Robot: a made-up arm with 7 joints. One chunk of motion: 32 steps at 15 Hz.
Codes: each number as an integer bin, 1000 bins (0 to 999) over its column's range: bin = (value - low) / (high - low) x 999, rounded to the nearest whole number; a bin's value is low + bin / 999 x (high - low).
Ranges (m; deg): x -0.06..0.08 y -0.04..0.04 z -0.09..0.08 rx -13..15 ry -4..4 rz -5..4
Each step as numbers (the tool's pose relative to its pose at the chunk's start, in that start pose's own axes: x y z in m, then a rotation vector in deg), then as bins.
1 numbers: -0.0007 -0.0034 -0.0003 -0.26 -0.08 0.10
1 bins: 423 457 527 455 490 566
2 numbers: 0.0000 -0.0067 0.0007 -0.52 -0.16 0.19
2 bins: 428 416 533 445 480 576
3 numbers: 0.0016 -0.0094 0.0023 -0.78 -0.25 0.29
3 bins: 440 382 542 436 468 587
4 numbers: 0.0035 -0.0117 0.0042 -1.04 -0.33 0.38
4 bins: 453 353 554 427 458 597
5 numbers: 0.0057 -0.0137 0.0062 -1.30 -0.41 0.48
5 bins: 469 328 565 417 448 608
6 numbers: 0.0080 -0.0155 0.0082 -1.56 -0.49 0.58
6 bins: 485 306 577 408 438 619
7 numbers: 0.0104 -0.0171 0.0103 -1.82 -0.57 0.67
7 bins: 502 286 589 399 428 629
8 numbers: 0.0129 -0.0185 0.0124 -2.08 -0.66 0.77
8 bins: 520 268 602 390 417 640
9 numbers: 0.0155 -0.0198 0.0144 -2.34 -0.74 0.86
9 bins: 539 252 614 380 407 650
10 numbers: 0.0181 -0.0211 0.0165 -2.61 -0.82 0.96
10 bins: 557 236 626 371 397 662
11 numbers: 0.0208 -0.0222 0.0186 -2.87 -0.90 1.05
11 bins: 577 222 638 361 387 672
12 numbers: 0.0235 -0.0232 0.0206 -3.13 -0.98 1.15
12 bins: 596 210 650 352 377 683
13 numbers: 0.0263 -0.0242 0.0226 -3.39 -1.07 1.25
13 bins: 616 197 662 343 366 694
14 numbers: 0.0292 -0.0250 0.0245 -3.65 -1.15 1.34
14 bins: 637 187 673 334 356 704
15 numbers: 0.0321 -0.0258 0.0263 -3.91 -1.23 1.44
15 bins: 657 177 683 324 346 715
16 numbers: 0.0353 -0.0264 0.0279 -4.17 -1.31 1.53
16 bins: 680 170 693 315 336 725
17 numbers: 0.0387 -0.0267 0.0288 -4.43 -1.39 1.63
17 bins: 704 166 698 306 326 736
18 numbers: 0.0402 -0.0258 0.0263 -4.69 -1.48 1.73
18 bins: 715 177 683 296 315 747
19 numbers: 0.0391 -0.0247 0.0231 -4.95 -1.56 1.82
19 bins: 707 191 665 287 305 757
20 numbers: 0.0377 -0.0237 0.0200 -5.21 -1.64 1.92
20 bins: 697 204 646 278 295 768
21 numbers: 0.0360 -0.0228 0.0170 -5.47 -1.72 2.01
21 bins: 685 215 629 269 285 778
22 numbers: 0.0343 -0.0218 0.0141 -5.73 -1.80 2.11
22 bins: 673 227 612 259 275 789
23 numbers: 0.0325 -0.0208 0.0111 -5.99 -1.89 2.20
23 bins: 660 240 594 250 263 799
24 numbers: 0.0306 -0.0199 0.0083 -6.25 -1.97 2.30
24 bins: 646 251 578 241 253 810
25 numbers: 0.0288 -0.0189 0.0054 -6.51 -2.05 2.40
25 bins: 634 263 561 232 244 821
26 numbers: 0.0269 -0.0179 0.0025 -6.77 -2.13 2.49
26 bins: 620 276 544 222 234 831
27 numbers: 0.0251 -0.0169 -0.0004 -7.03 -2.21 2.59
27 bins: 607 288 527 213 224 842
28 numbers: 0.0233 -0.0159 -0.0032 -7.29 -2.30 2.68
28 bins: 594 301 510 204 212 852
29 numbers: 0.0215 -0.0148 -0.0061 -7.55 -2.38 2.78
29 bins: 582 315 493 194 202 864
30 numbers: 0.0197 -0.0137 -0.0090 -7.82 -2.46 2.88
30 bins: 569 328 476 185 192 875
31 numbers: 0.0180 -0.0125 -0.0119 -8.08 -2.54 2.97
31 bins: 557 343 459 176 182 885
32 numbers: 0.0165 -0.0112 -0.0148 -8.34 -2.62 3.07
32 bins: 546 360 442 166 172 896
